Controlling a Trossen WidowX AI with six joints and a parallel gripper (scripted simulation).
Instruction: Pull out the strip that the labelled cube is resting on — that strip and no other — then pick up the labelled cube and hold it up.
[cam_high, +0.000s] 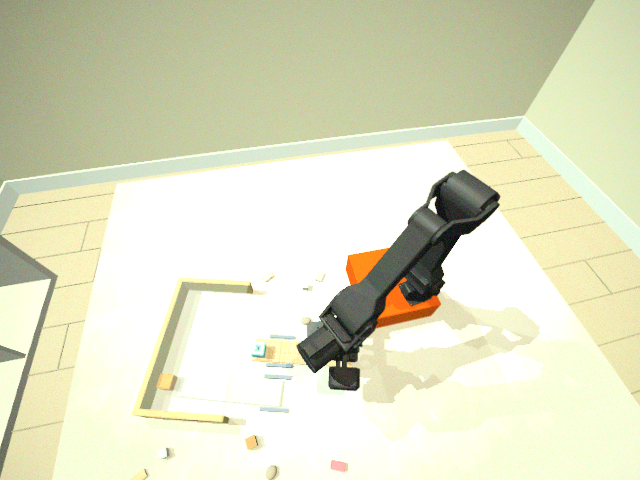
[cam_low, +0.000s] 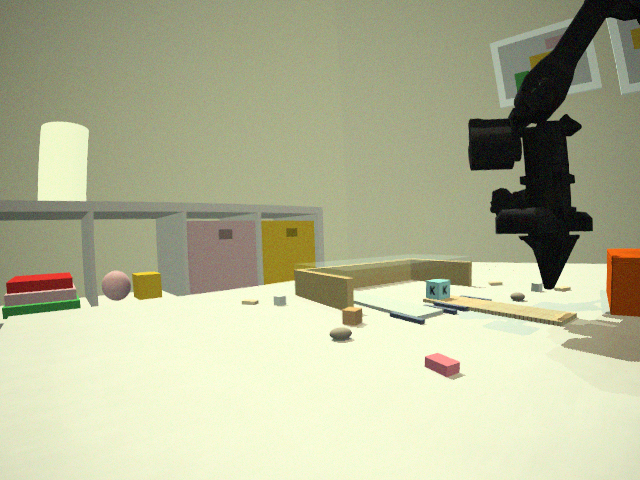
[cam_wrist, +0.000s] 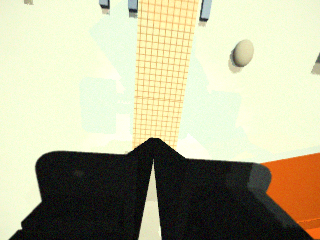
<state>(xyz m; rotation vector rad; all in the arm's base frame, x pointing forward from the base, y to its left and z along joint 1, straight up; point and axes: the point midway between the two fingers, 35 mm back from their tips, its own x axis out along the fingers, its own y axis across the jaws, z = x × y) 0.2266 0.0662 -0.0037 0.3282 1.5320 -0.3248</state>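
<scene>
Now: the cube 180 mm ahead of my gripper tip, 80 mm to the right of it and 20 mm below it.
</scene>
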